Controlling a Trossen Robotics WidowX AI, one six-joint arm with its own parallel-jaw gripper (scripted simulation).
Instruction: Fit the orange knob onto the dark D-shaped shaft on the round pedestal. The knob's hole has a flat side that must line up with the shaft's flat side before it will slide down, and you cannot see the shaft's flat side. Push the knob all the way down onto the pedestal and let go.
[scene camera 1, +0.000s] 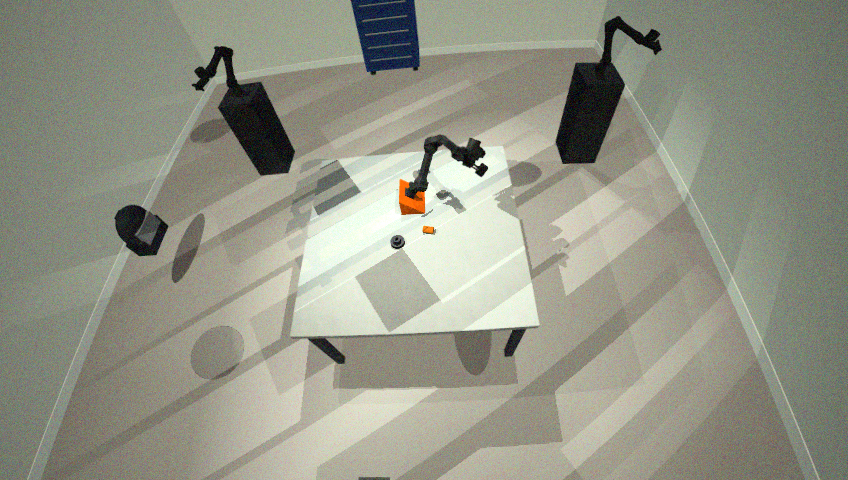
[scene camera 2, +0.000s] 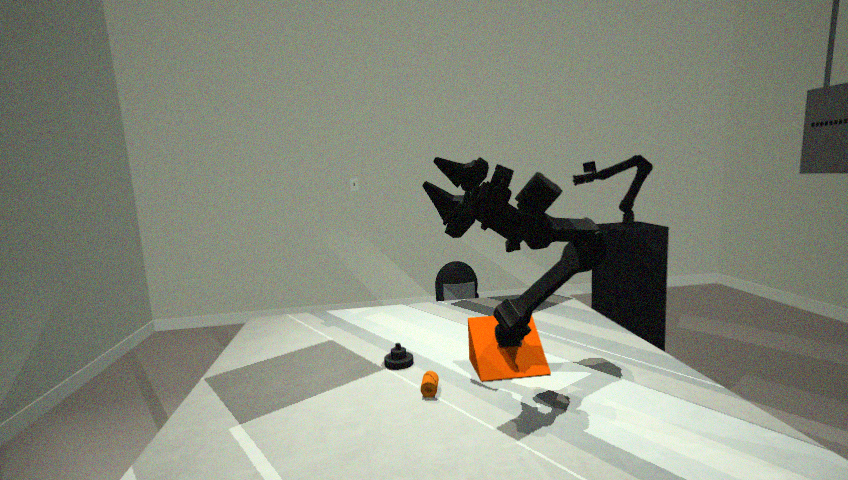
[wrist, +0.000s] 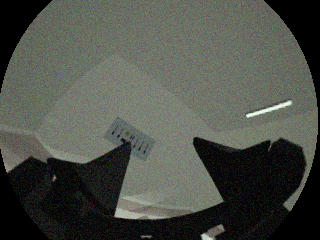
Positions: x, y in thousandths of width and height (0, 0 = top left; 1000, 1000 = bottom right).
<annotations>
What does my gripper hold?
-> Nothing.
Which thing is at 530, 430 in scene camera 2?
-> My gripper.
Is my gripper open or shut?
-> Open.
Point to my gripper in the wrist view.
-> At 511, 598
</annotations>
